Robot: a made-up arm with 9 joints. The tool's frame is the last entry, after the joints.
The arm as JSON. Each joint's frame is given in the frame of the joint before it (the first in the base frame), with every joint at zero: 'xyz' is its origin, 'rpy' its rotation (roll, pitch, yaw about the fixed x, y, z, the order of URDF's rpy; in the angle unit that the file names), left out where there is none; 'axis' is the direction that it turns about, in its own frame. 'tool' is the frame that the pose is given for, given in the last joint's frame.
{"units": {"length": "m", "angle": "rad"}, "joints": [
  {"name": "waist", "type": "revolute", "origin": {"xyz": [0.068, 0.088, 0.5]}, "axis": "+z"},
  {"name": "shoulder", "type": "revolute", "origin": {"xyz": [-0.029, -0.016, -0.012]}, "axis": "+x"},
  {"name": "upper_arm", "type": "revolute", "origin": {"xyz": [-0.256, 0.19, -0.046]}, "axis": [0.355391, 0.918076, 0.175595]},
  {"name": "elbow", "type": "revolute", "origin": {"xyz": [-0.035, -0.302, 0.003]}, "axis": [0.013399, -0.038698, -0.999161]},
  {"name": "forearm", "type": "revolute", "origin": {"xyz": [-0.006, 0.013, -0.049]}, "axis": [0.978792, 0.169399, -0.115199]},
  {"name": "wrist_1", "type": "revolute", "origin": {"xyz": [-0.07, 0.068, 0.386]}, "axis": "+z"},
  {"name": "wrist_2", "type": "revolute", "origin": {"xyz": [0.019, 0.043, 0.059]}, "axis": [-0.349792, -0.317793, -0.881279]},
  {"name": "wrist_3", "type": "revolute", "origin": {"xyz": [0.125, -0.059, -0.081]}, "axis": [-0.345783, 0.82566, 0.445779]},
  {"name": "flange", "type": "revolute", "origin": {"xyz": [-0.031, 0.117, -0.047]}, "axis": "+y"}
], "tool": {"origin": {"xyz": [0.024, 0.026, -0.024], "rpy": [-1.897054, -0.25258, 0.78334]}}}
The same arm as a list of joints. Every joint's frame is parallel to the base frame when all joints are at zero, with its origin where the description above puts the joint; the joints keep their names.
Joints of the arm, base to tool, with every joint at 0 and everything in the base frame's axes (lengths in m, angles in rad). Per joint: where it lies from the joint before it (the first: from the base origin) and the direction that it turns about. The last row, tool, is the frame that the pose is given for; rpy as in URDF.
waist: offset 0.068 0.088 0.5 axis 0 0 1
shoulder: offset -0.029 -0.016 -0.012 axis 1 0 0
upper_arm: offset -0.256 0.19 -0.046 axis 0.355391 0.918076 0.175595
elbow: offset -0.035 -0.302 0.003 axis 0.013399 -0.038698 -0.999161
forearm: offset -0.006 0.013 -0.049 axis 0.978792 0.169399 -0.115199
wrist_1: offset -0.07 0.068 0.386 axis 0 0 1
wrist_2: offset 0.019 0.043 0.059 axis -0.349792 -0.317793 -0.881279
wrist_3: offset 0.125 -0.059 -0.081 axis -0.345783 0.82566 0.445779
flange: offset -0.031 0.117 -0.047 axis 0 1 0
tool: offset 0.024 0.026 -0.024 rpy -1.8971 -0.2526 0.7833

